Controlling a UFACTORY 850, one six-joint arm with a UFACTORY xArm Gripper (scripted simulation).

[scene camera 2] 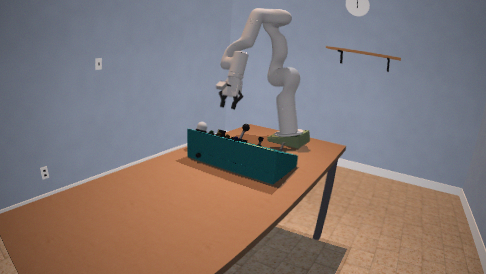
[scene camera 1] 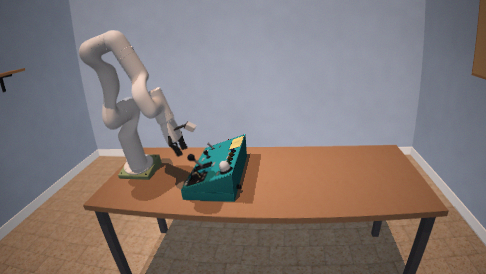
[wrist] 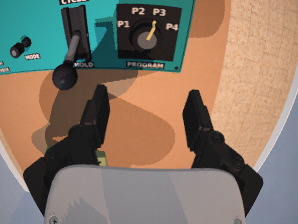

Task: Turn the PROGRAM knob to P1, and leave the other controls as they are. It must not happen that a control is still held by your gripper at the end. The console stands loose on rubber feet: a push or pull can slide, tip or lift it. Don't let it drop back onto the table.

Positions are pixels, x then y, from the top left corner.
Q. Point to a teal console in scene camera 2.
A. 233, 154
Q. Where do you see a teal console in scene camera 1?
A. At 220, 176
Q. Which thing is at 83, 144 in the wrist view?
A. My gripper.
